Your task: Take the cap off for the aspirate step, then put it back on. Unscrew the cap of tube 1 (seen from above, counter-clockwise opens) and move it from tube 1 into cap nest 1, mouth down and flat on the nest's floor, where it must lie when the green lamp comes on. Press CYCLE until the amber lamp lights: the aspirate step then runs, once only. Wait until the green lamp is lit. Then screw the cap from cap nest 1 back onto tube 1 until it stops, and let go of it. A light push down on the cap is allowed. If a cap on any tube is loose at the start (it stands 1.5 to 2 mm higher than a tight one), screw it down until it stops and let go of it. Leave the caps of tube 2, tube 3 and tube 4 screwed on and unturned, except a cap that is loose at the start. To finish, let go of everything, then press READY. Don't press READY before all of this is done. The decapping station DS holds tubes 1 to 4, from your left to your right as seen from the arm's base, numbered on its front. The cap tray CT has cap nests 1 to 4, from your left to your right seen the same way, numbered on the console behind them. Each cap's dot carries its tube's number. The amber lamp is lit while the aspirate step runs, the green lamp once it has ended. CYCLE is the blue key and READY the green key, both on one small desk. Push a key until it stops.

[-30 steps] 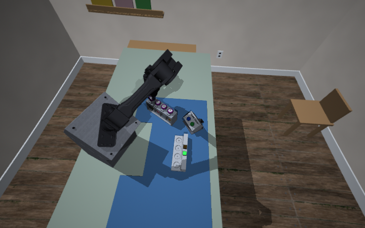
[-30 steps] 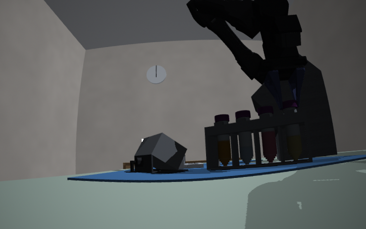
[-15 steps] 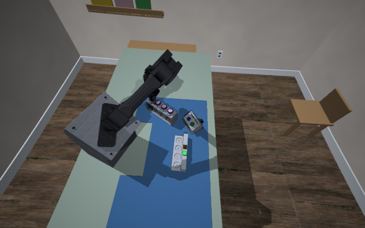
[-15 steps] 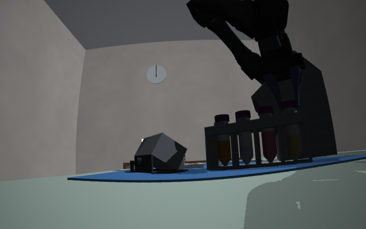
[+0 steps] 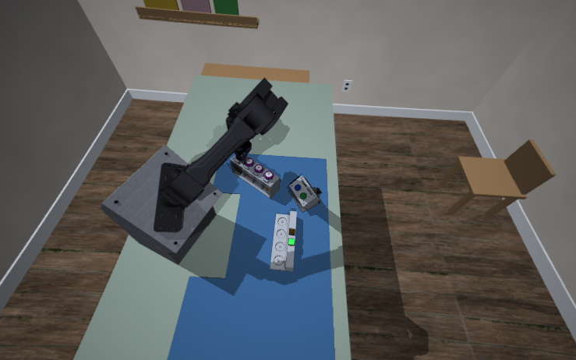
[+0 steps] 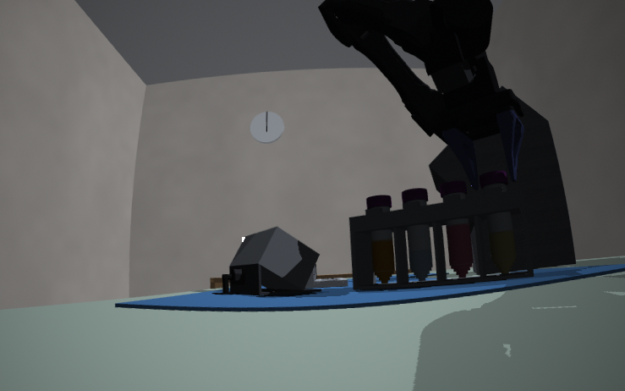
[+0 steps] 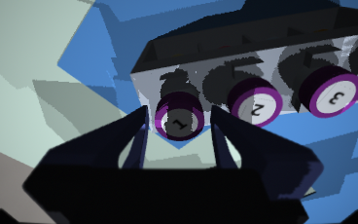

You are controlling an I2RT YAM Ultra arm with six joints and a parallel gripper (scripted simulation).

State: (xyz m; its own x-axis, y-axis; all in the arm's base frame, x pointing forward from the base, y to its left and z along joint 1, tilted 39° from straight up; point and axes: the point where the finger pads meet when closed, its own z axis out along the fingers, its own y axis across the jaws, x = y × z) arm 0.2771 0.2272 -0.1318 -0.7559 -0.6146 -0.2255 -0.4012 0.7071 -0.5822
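The threaded neck of tube 1 is right at my hand. Round my hand: green ready key (220 mm to the right, 220 mm ahead, 50 mm below); then key desk (220 mm ahead, 200 mm to the right, 70 mm below); then blue cycle key (210 mm ahead, 170 mm to the right, 50 mm below).
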